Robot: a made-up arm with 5 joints.
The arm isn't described. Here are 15 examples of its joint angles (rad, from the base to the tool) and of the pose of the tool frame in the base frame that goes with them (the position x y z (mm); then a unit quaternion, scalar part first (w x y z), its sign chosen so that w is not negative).
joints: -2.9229 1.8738 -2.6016 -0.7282 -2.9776
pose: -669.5 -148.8 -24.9 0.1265 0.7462 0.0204 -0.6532
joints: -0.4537 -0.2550 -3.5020 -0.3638 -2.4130
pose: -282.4 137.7 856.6 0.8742 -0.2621 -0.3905 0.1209
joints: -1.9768 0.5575 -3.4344 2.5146 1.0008
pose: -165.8 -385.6 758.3 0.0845 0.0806 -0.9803 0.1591
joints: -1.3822 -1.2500 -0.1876 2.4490 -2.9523
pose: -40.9 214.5 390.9 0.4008 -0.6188 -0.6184 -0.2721
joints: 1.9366 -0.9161 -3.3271 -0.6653 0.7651
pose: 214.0 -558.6 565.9 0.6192 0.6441 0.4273 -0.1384
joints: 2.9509 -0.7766 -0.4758 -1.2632 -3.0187
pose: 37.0 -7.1 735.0 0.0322 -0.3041 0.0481 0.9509
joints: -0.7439 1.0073 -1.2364 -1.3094 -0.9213
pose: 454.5 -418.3 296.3 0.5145 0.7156 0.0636 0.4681
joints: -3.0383 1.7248 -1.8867 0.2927 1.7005
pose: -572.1 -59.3 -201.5 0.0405 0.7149 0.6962 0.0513
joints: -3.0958 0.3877 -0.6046 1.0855 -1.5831
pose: -319.4 -14.6 327.2 0.3025 -0.6598 0.6226 -0.2925
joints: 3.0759 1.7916 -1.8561 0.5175 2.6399
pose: -507.4 33.4 -250.8 0.0629 0.9514 0.2108 0.2156
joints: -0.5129 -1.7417 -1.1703 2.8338 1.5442
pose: -328.8 185.2 402.4 0.0193 -0.5157 0.8559 -0.0340
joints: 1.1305 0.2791 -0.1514 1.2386 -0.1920
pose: 64.3 136.6 356.9 0.2855 0.6121 0.4763 -0.5630
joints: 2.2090 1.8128 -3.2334 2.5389 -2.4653
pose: -350.3 472.2 -20.5 0.0678 0.5879 -0.6107 0.5261
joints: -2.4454 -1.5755 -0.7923 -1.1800 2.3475
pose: 335.0 280.0 587.5 0.0479 0.1483 0.1368 0.9783
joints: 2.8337 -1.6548 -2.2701 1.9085 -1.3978
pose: 564.2 -179.4 529.7 0.5564 0.2765 -0.4561 -0.6371
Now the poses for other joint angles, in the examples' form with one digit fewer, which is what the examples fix.
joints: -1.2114 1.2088 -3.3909 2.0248 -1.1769
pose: 242 -643 424 0.073 0.997 -0.017 0.029
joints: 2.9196 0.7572 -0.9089 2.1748 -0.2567
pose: -330 74 296 0.823 -0.009 0.530 -0.201
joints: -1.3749 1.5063 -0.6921 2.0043 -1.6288
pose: 45 -228 83 0.985 -0.160 -0.020 0.068
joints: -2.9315 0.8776 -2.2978 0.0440 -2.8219
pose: -711 -152 550 0.166 0.771 -0.042 -0.613
